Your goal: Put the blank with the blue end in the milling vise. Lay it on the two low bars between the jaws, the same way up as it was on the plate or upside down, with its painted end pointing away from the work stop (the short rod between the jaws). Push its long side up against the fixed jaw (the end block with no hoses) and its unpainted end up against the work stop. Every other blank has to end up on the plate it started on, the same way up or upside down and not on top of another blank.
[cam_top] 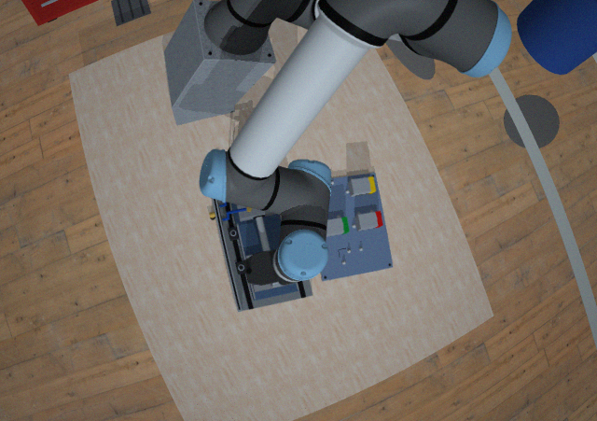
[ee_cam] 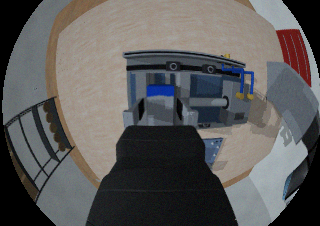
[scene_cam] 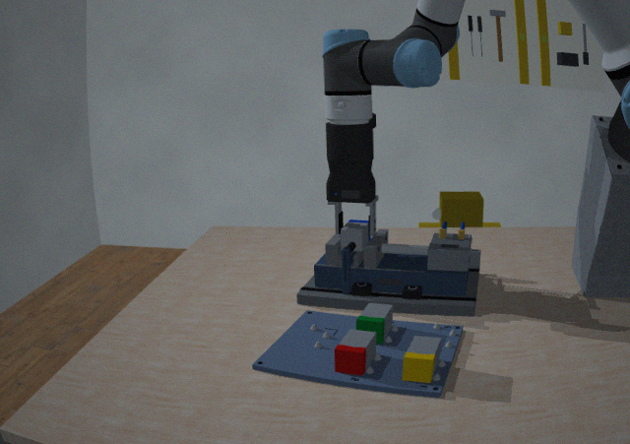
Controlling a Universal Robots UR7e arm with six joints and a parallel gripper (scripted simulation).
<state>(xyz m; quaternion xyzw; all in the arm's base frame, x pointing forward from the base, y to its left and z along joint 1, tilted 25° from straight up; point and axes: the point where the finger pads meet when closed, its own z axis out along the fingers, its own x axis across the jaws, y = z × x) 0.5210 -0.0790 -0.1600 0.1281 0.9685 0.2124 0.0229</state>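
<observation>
The fixed jaw lies 3 cm ahead of my hand, 1 cm to the right of it and 4 cm below it. Also, from my hand: milling vise (7 cm behind, 2 cm to the left, 8 cm below); blue plate (2 cm behind, 24 cm to the left, 12 cm below); green-ended blank (3 cm behind, 20 cm to the left, 9 cm below).
</observation>
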